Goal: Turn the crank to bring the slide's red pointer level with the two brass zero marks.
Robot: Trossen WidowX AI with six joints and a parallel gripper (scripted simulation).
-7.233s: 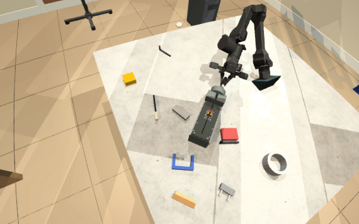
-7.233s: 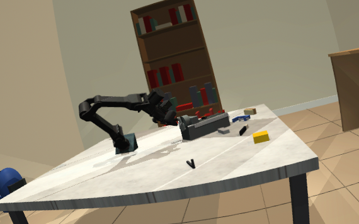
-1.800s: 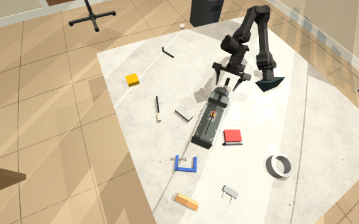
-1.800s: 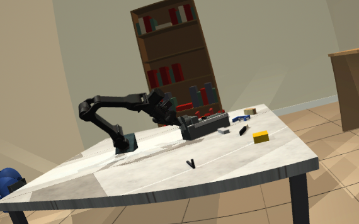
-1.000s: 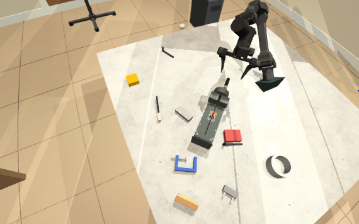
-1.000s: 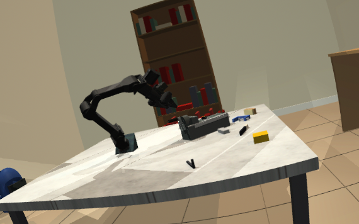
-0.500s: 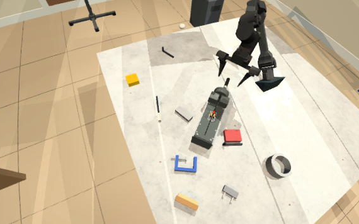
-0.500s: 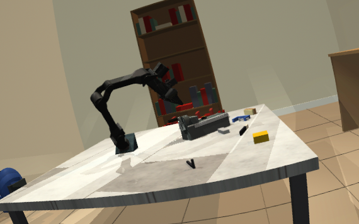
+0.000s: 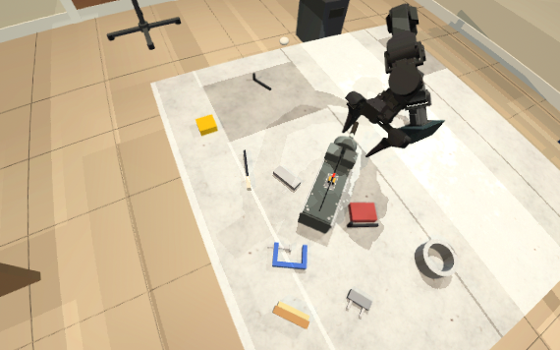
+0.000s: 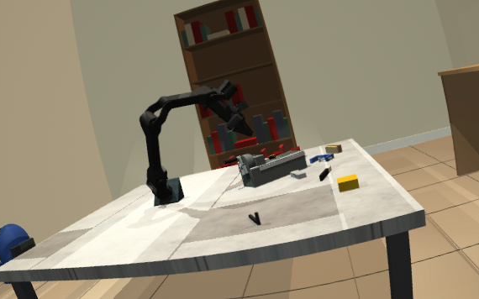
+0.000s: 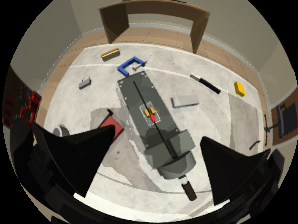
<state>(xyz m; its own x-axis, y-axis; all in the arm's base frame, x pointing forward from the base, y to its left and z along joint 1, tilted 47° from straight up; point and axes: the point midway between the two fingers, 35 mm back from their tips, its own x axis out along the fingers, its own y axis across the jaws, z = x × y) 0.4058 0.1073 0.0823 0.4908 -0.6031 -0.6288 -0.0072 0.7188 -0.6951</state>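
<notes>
Right now my gripper tip is 10 cm past the crank handle, 8 cm to the left of it and 7 cm above it. Round my gripper tip: grey block (18 cm below, 14 cm ahead, 8 cm to the right); then red pointer (11 cm below, 5 cm ahead, 1 cm to the left); then red block (18 cm below, 13 cm to the left, 1 cm ahead).
</notes>
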